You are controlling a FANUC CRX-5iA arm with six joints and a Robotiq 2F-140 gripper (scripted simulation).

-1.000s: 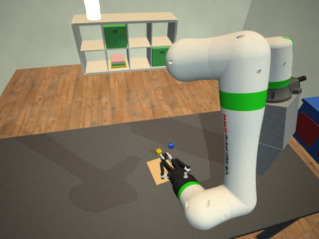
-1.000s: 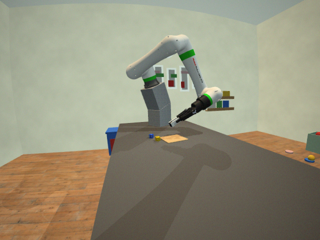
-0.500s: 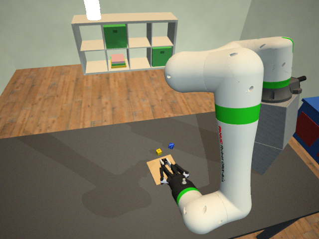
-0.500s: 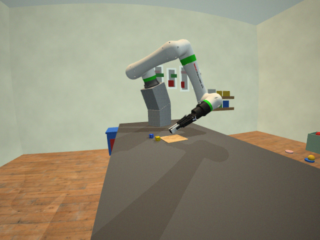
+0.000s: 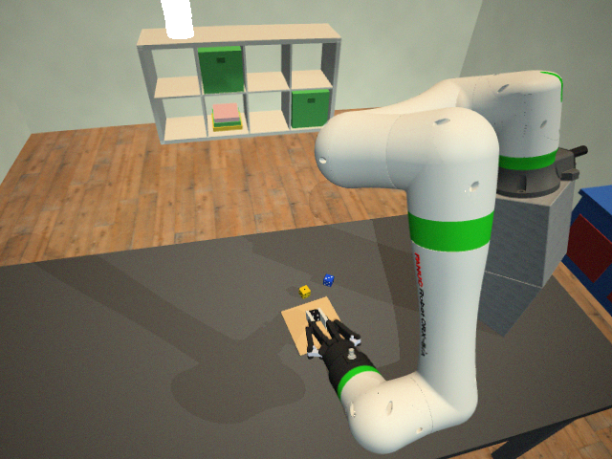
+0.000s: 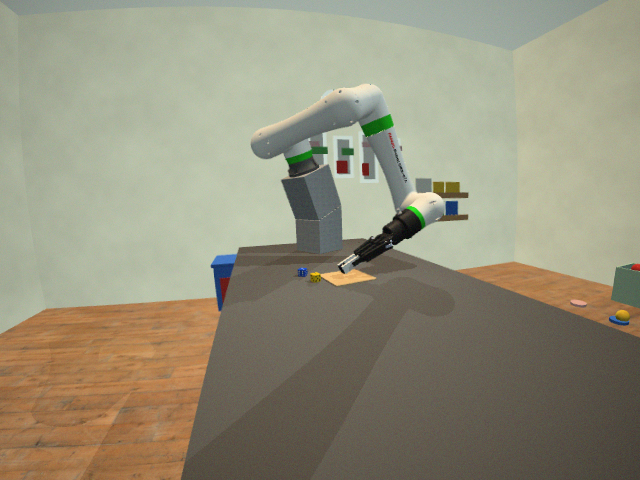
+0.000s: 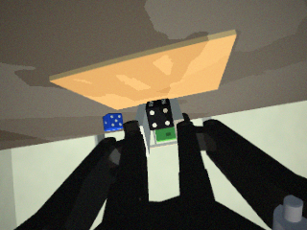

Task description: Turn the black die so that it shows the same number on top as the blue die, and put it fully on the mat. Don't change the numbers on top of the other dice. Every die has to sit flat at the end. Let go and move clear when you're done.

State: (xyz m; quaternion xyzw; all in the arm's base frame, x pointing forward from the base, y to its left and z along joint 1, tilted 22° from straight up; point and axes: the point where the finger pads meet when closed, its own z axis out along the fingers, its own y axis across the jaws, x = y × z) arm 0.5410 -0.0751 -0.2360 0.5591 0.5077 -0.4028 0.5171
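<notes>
The black die lies 2 cm to the right of my hand and 1 cm below it. From my hand the other things lie so: blue die: 14 cm to the right, 8 cm behind, 3 cm below; yellow die: 12 cm to the right, 3 cm below; tan mat: 4 cm below, 1 cm to the right.
</notes>
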